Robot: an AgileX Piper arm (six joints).
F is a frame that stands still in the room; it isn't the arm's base.
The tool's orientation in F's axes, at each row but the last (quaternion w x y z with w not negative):
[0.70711 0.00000 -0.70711 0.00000]
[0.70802 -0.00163 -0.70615 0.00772]
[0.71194 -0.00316 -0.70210 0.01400]
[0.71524 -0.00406 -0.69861 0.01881]
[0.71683 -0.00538 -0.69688 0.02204]
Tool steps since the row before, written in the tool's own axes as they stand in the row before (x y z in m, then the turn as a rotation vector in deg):
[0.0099 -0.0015 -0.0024 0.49 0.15 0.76]
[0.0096 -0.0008 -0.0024 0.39 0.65 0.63]
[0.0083 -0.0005 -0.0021 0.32 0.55 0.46]
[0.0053 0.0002 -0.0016 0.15 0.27 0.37]
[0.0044 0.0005 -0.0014 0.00 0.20 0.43]
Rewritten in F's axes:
[0.0024 -0.0015 0.0099 -0.76 0.15 0.49]
[0.0024 -0.0007 0.0096 -0.63 0.65 0.38]
[0.0022 -0.0003 0.0083 -0.46 0.55 0.31]
[0.0017 0.0004 0.0053 -0.37 0.27 0.15]
[0.0015 0.0007 0.0043 -0.43 0.19 0.00]

